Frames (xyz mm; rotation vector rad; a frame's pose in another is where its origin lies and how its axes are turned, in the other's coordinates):
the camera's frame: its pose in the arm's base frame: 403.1 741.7 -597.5 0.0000 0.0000 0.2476
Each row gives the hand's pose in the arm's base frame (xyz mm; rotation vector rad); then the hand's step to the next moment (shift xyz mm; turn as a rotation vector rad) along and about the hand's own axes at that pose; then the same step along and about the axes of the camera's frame.
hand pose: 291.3 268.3 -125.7 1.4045 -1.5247 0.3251
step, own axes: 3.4 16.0 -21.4 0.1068 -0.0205 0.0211
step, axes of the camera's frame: 1.5 18.8 19.2 0.0042 -0.0893 0.0655
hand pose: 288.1 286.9 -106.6 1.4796 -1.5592 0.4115
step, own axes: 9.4 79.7 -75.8 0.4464 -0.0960 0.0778
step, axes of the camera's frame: -24.3 78.2 74.1 0.0319 -0.3709 0.2756
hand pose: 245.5 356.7 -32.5 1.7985 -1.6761 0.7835
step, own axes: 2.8 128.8 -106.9 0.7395 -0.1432 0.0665
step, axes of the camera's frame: -112.4 98.6 75.2 0.0458 -0.5665 0.4988
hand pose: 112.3 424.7 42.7 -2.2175 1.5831 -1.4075
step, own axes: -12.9 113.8 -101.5 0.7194 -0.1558 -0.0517
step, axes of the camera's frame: -148.2 37.1 -9.5 -0.0093 -0.4792 0.5610
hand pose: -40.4 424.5 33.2 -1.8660 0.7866 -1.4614
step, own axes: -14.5 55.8 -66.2 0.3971 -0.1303 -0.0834
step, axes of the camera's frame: -77.1 -12.7 -40.1 -0.0488 -0.2317 0.3543
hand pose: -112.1 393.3 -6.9 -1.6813 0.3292 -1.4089
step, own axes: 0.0 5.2 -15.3 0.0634 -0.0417 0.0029
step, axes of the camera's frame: -14.0 -6.7 -4.6 0.0043 -0.0202 0.0731
